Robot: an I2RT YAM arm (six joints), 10 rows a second.
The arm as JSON. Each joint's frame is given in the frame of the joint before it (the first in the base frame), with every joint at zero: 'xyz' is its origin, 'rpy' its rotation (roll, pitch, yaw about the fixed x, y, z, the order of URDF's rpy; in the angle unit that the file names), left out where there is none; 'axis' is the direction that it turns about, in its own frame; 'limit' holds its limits. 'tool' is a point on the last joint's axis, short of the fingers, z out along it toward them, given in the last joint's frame.
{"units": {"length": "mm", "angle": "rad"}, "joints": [
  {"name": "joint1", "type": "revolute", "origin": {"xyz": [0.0, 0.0, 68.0], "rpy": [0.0, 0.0, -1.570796]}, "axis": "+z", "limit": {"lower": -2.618, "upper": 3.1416}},
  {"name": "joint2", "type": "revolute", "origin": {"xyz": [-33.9, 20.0, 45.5], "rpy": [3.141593, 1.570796, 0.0]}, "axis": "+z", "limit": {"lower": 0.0, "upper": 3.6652}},
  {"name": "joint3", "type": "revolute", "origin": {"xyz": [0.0, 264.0, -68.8], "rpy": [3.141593, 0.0, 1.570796]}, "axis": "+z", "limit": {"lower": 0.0, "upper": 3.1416}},
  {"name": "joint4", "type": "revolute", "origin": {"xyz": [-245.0, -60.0, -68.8], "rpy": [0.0, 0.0, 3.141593]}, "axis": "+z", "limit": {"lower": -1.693, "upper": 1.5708}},
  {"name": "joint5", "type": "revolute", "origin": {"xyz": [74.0, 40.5, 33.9], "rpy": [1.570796, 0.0, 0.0]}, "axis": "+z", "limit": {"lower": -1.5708, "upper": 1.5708}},
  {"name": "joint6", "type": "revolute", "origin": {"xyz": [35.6, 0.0, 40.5], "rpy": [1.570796, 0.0, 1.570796]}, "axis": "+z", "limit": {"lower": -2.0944, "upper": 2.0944}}
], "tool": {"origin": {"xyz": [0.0, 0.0, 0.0], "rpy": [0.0, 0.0, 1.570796]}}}
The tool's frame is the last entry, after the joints.
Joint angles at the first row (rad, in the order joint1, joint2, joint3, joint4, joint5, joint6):
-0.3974 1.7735 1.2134 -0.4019 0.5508 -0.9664
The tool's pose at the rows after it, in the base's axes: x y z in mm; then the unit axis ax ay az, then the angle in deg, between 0 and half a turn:
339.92 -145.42 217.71 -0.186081 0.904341 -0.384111 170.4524
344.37 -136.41 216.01 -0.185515 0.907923 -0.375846 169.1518
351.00 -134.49 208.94 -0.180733 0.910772 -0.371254 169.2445
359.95 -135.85 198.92 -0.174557 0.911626 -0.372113 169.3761
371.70 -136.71 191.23 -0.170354 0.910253 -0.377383 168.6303
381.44 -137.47 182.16 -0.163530 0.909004 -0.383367 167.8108
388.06 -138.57 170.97 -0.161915 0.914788 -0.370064 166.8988
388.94 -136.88 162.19 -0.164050 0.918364 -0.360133 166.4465
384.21 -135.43 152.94 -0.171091 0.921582 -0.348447 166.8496
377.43 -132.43 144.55 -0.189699 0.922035 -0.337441 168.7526
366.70 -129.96 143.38 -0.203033 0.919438 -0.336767 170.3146
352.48 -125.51 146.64 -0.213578 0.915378 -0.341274 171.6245
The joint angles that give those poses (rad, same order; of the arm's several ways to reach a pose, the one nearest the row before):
-0.3545 1.7457 1.2195 -0.4172 0.5430 -0.9405
-0.3284 1.7517 1.2226 -0.4234 0.5323 -0.9052
-0.3176 1.7839 1.2363 -0.4219 0.5354 -0.8790
-0.3129 1.8299 1.2532 -0.3989 0.5445 -0.8621
-0.3053 1.8775 1.2793 -0.3637 0.5523 -0.8529
-0.2991 1.9204 1.2946 -0.3207 0.5614 -0.8407
-0.2991 1.9603 1.3069 -0.3022 0.5323 -0.8223
-0.2960 1.9758 1.2948 -0.2838 0.5125 -0.8130
-0.2976 1.9773 1.2626 -0.2700 0.4924 -0.8161
-0.2961 1.9742 1.2303 -0.2776 0.4832 -0.8405
-0.2976 1.9437 1.1844 -0.2792 0.4893 -0.8681
-0.2961 1.8901 1.1246 -0.2807 0.5046 -0.8927

